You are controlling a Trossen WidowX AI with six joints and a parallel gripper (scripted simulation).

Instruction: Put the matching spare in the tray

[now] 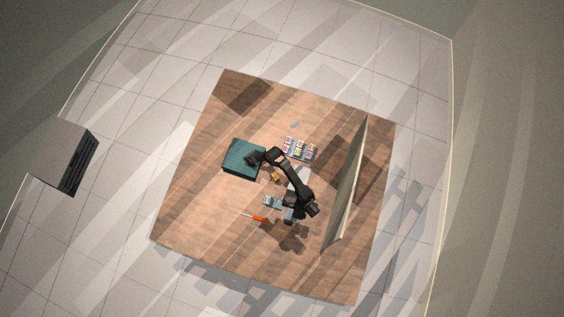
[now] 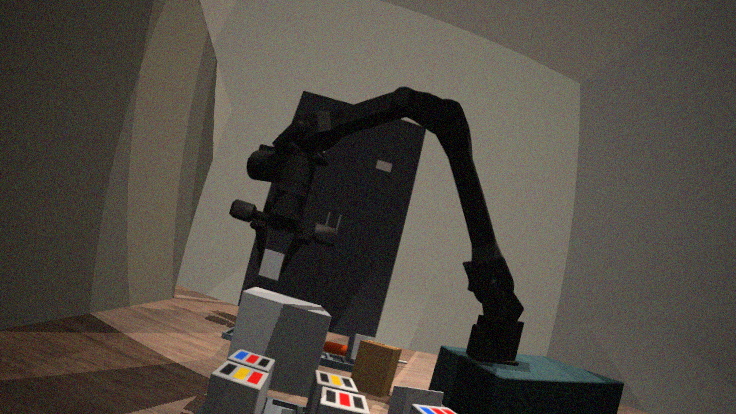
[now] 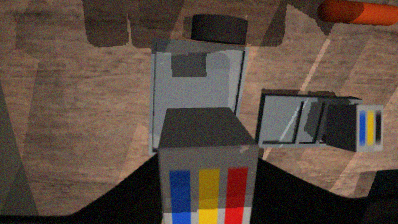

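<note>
The shallow grey tray lies 12 cm below my gripper tip and 1 cm behind it. From my gripper tip the other things lie so: grey spare block: 2 cm above; dark cylinder: 10 cm below, 7 cm to the right, 1 cm behind; rimmed grey holder: 15 cm behind, 12 cm below.
</note>
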